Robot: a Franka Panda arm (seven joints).
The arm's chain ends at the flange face. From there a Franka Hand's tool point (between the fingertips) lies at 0.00 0.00 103.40 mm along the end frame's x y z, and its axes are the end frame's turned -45 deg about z.
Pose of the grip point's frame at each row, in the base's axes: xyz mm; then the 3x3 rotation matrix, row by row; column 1 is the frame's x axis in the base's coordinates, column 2 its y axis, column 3 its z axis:
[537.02 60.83 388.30], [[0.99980 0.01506 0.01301], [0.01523 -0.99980 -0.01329], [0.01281 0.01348 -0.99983]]
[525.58 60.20 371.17], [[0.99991 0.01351 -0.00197], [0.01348 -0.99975 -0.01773], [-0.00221 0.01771 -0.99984]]
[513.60 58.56 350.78], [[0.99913 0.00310 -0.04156], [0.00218 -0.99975 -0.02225], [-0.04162 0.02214 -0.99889]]
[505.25 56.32 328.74], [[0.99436 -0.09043 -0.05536], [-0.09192 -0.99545 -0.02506], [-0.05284 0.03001 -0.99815]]
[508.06 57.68 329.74], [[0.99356 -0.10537 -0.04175], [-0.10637 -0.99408 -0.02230], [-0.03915 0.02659 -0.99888]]
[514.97 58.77 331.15], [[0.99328 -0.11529 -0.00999], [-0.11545 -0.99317 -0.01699], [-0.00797 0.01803 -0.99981]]
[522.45 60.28 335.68], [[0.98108 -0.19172 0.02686], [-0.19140 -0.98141 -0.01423], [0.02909 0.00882 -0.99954]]
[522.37 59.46 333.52], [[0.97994 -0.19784 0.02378], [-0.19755 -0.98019 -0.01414], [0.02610 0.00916 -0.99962]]
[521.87 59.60 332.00], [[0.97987 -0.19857 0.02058], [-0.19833 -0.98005 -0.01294], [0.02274 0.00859 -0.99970]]
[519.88 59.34 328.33], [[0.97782 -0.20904 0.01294], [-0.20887 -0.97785 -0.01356], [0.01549 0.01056 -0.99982]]
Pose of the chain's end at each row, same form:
[535.67 62.20 491.68], [[0.71761 -0.69632 0.01301], [-0.69620 -0.71773 -0.01329], [0.01859 0.00047 -0.99983]]
[525.78 62.03 474.55], [[0.71660 -0.69749 -0.00197], [-0.69740 -0.71646 -0.01773], [0.01096 0.01409 -0.99984]]
[517.90 60.86 454.07], [[0.70868 -0.70430 -0.04156], [-0.70539 -0.70847 -0.02225], [-0.01377 0.04509 -0.99889]]
[510.97 58.91 431.95], [[0.63918 -0.76706 -0.05536], [-0.76889 -0.63889 -0.02506], [-0.01614 0.05858 -0.99815]]
[512.38 59.99 433.02], [[0.62805 -0.77706 -0.04175], [-0.77814 -0.62771 -0.02230], [-0.00888 0.04649 -0.99888]]
[516.00 60.53 434.53], [[0.62083 -0.78388 -0.00999], [-0.78391 -0.62064 -0.01699], [0.00711 0.01838 -0.99981]]
[519.67 61.75 439.03], [[0.55816 -0.82929 0.02686], [-0.82930 -0.55862 -0.01423], [0.02681 -0.01433 -0.99954]]
[519.91 60.92 436.88], [[0.55303 -0.83282 0.02378], [-0.83279 -0.55341 -0.01414], [0.02493 -0.01198 -0.99962]]
[519.74 60.94 435.37], [[0.55246 -0.83328 0.02058], [-0.83324 -0.55276 -0.01294], [0.02215 -0.01001 -0.99970]]
[518.54 60.74 431.71], [[0.54361 -0.83924 0.01294], [-0.83914 -0.54375 -0.01356], [0.01842 -0.00349 -0.99982]]

